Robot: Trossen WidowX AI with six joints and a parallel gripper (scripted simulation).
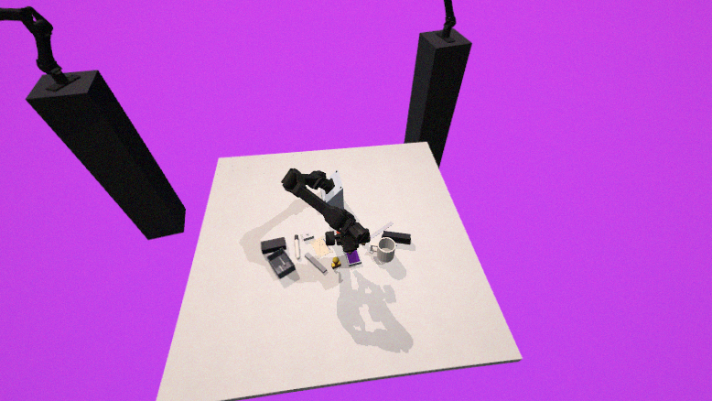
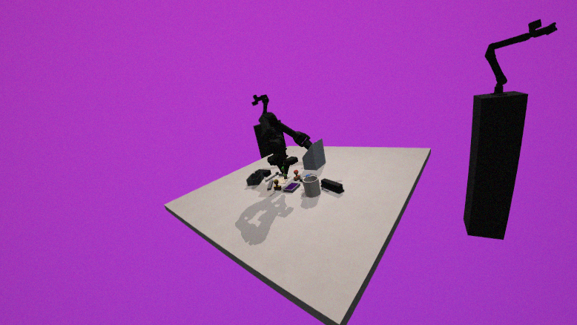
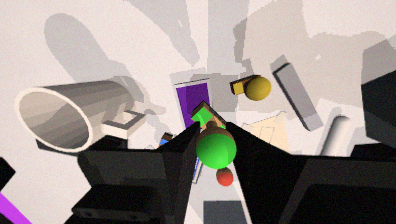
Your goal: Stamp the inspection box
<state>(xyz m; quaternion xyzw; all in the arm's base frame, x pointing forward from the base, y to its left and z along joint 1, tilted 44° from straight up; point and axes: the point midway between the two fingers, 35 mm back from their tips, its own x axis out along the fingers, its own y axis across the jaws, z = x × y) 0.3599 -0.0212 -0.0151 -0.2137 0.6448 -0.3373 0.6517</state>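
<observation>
My gripper tip is 10 mm past the purple ink pad, 20 mm to the right of it and 90 mm above it. Round my gripper tip: red-knobbed stamp: 130 mm behind, 10 mm to the right, 80 mm below; green-knobbed stamp: right at my gripper tip; yellow-knobbed stamp: 20 mm ahead, 60 mm to the right, 80 mm below.
</observation>
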